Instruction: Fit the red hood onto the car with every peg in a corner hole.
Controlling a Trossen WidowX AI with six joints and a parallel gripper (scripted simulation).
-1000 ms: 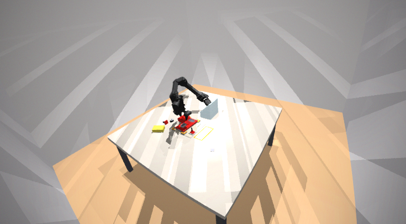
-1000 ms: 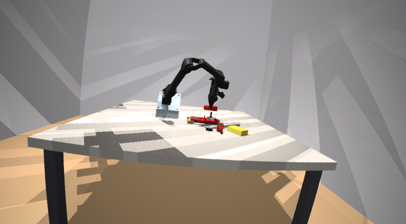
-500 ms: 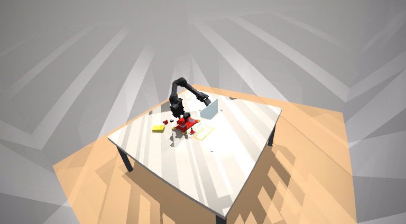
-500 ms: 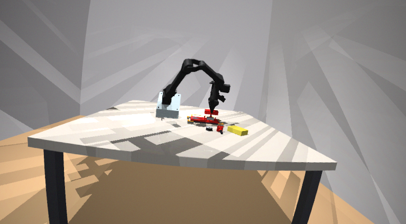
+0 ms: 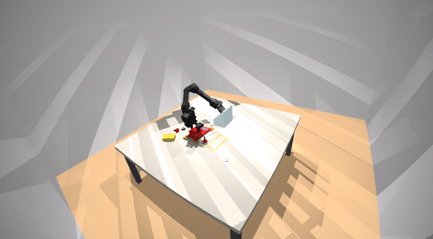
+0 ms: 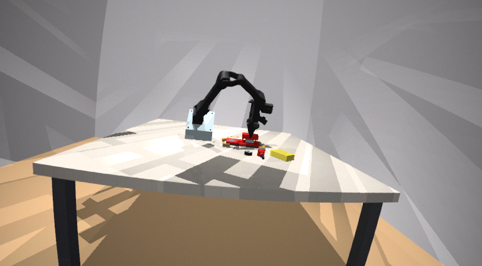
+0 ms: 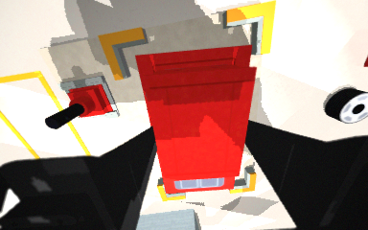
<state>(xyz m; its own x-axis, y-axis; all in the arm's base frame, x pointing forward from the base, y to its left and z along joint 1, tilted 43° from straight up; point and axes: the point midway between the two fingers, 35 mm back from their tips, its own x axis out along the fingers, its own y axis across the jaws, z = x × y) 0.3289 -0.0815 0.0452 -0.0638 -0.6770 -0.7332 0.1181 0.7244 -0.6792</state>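
My gripper tip is 10 mm below the red hood. Round my gripper tip: yellow block (140 mm ahead, 200 mm to the right, 40 mm below); wheel (40 mm behind, 190 mm to the right, 50 mm below).
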